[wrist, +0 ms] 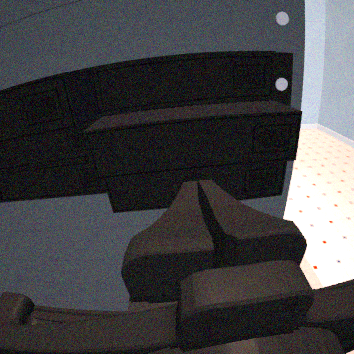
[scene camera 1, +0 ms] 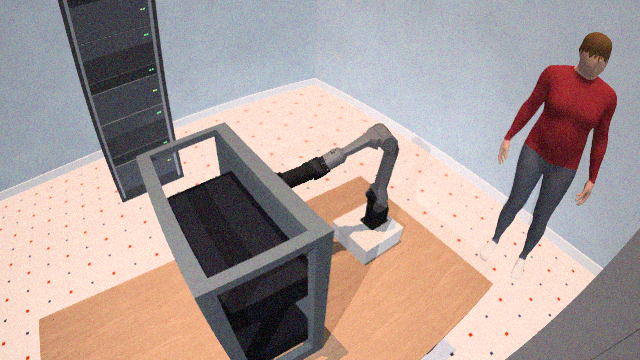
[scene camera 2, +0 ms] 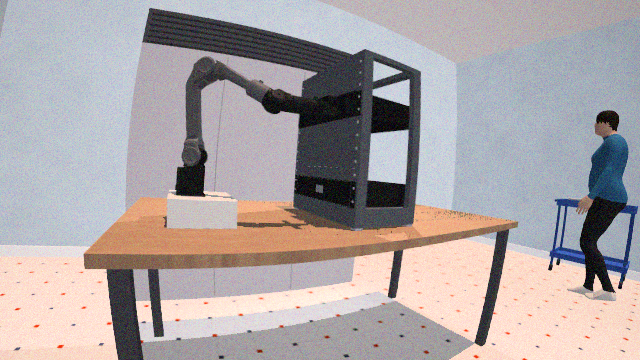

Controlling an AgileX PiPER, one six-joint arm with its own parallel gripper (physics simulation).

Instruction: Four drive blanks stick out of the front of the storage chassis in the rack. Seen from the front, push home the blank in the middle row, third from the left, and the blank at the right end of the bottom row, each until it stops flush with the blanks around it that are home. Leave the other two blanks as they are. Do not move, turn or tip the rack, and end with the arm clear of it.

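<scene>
The rack [scene camera 1: 320, 300] [scene camera 2: 365, 150] [wrist: 50, 250] stands upright on the table, holding the black storage chassis [scene camera 1: 225, 220] [scene camera 2: 390, 112]. In the wrist view, the right-end middle-row blank [wrist: 195, 142] sticks out clearly, its top face showing. The right-end bottom-row blank [wrist: 145, 190] below it also stands out, but less. The middle-row blank to the left [wrist: 42, 150] looks about level with its neighbours; it is very dark. My gripper [wrist: 195, 189] is shut and empty, its tips in front of the right-end bottom blank. Contact is hard to tell. In scene camera 1 the rack hides the tips.
The arm's white pedestal [scene camera 1: 367, 245] [scene camera 2: 200, 212] stands on the wooden table [scene camera 1: 425, 280] [scene camera 2: 280, 247] before the rack. The right-end top-row blank [wrist: 175, 80] sits further back. A tall server rack [scene camera 1: 135, 194], two people [scene camera 1: 570, 120] [scene camera 2: 610, 160] and a blue trolley [scene camera 2: 570, 254] stand away from the table.
</scene>
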